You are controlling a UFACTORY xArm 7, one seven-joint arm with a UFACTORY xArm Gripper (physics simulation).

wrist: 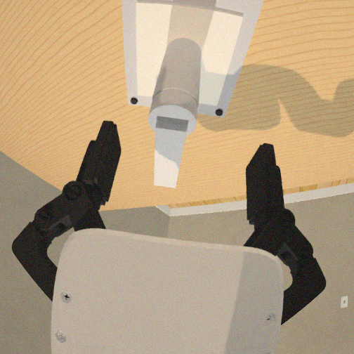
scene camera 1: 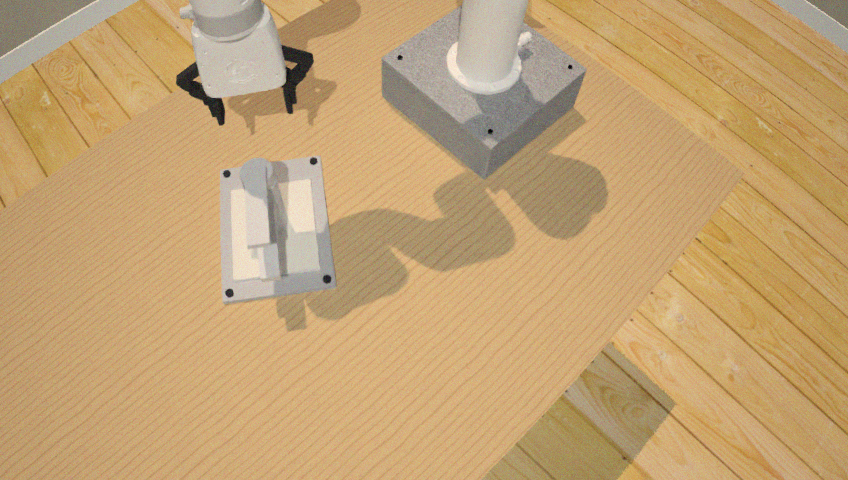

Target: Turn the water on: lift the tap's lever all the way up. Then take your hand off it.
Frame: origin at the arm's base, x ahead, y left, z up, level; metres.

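Where they show: gripper, fingertip midpoint: [scene camera 1: 255,111]; arm's base, link origin: [scene camera 1: 483,65].
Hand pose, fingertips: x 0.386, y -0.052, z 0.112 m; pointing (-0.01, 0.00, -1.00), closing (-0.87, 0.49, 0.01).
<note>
Each offset is from my fingertips to the top centre of the thing. "pt": to the spot under its first point. Level surfaces: height alone.
The tap stands on a pale base plate @(pt 0.201 m down, 0.009 m ahead, 0.144 m left) [scene camera 1: 327,261] [wrist: 129,55], with its round body @(pt 0.053 m down, 0.037 m ahead, 0.046 m left) [scene camera 1: 257,171] [wrist: 176,80] near the plate's end closest to my gripper. The lever @(0.053 m down, 0.066 m ahead, 0.089 m left) [scene camera 1: 257,220] [wrist: 167,162] is a flat light bar extending from the body's top, away from my gripper. It looks about level, but its exact tilt is hard to tell. A paler part @(pt 0.128 m down, 0.087 m ahead, 0.130 m left) [scene camera 1: 270,262] shows below its far end in the scene view, partly hidden by it. My gripper [scene camera 1: 255,117] [wrist: 186,144] is open and empty behind the tap, with its fingers apart from the lever.
The arm's grey base block [scene camera 1: 434,110] stands right of the tap, with the white arm column [scene camera 1: 490,41] on it. The wooden table @(0.209 m down) [scene camera 1: 357,380] [wrist: 45,100] lies under the tap. The arm's shadow falls to the right of the plate. A wall [wrist: 330,245] shows beyond the table.
</note>
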